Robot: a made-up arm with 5 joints.
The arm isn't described. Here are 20 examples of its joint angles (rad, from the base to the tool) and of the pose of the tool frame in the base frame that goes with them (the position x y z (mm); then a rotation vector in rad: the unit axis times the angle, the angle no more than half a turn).
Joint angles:
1: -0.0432 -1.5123 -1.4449 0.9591 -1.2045
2: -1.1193 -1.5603 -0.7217 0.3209 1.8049
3: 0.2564 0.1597 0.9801 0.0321 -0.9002
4: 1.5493 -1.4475 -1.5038 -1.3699 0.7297
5: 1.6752 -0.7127 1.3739 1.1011 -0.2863
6: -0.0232 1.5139 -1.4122 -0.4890 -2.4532
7: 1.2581 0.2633 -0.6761 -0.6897 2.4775
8: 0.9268 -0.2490 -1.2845 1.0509 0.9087
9: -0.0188 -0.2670 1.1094 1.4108 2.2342
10: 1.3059 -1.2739 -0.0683 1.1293 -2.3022
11: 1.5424 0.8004 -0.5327 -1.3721 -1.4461
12: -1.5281 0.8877 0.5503 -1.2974 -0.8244
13: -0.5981 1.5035 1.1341 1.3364 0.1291
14: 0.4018 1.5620 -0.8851 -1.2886 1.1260
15: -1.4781 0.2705 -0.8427 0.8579 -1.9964
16: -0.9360 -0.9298 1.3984 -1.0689 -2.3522
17: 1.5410 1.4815 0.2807 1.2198 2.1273
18: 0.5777 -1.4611 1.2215 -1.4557 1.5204
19: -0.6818 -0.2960 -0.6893 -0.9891 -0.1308
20: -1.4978 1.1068 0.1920 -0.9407 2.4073
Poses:
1: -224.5 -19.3 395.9 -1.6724 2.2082 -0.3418
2: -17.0 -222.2 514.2 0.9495 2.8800 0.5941
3: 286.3 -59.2 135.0 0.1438 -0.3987 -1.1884
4: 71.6 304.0 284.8 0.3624 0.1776 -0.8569
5: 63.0 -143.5 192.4 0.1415 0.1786 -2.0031
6: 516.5 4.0 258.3 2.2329 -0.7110 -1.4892
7: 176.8 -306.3 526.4 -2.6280 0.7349 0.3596
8: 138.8 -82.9 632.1 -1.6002 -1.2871 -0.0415
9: 228.0 -3.3 190.3 0.7391 0.3918 2.1019
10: 89.0 -40.9 552.3 -1.1096 1.9268 1.7350
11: 88.9 -381.8 341.9 -0.0722 -3.0325 -0.7195
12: 100.9 253.0 105.9 1.3538 -0.5254 0.5379
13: 37.3 -39.2 188.1 -0.6212 2.3462 0.3125
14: 434.5 -155.4 153.7 -1.4883 -1.6314 0.3805
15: 121.3 335.0 478.1 1.2768 0.2466 -0.4859
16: 213.0 164.9 313.7 2.2839 0.2237 -0.8091
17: 80.1 -67.0 33.1 1.3853 -0.3376 0.4445
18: 182.2 -71.1 434.3 2.5878 1.5727 0.0816
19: 180.5 70.5 631.1 -1.1469 2.4964 0.1397
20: 111.0 285.8 73.8 0.6351 1.3834 -2.0563
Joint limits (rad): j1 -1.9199..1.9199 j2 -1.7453..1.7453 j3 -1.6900..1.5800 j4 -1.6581..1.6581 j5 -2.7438..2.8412
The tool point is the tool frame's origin. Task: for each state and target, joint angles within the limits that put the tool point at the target. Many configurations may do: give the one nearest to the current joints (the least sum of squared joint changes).
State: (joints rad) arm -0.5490 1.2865 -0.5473 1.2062 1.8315
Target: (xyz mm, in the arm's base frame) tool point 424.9 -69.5 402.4
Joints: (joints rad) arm 0.1839 0.4797 -0.9092 1.3928 1.8315
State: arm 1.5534 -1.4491 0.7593 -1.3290 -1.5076
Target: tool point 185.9 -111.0 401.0
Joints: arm 0.7888 -1.3482 1.3315 -1.4295 -1.5076
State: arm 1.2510 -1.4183 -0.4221 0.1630 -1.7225
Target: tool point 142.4 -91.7 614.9
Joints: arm 0.9492 -0.7960 -0.2859 0.1540 -1.7225
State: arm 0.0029 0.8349 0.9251 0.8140 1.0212
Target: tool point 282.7 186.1 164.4
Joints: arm -0.7750 0.3598 0.4154 0.7193 1.0212
